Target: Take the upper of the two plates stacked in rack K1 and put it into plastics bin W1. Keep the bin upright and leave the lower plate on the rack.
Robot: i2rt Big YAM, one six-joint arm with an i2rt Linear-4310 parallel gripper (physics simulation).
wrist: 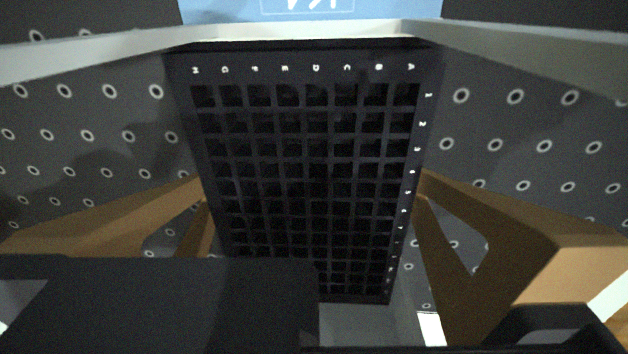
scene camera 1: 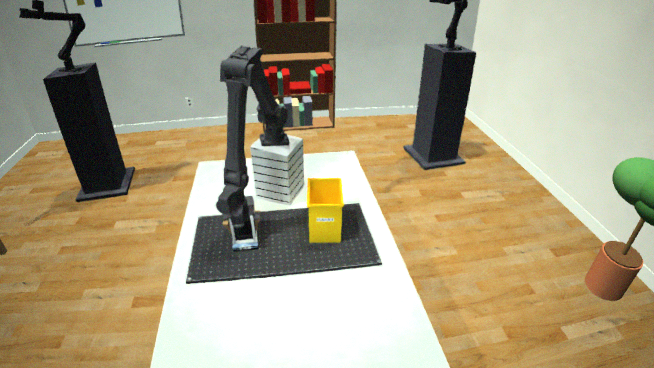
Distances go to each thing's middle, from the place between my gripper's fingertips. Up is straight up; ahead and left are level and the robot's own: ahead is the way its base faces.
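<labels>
The black multi-well plate (wrist: 308, 148) is 2 cm above my gripper, and going by their middles it's the nearest to my gripper of the things named here. There's also the yellow plastics bin W1 (scene camera 1: 324, 196), which is 31 cm to the left of my gripper, 4 cm ahead of it and 7 cm above it.
</labels>
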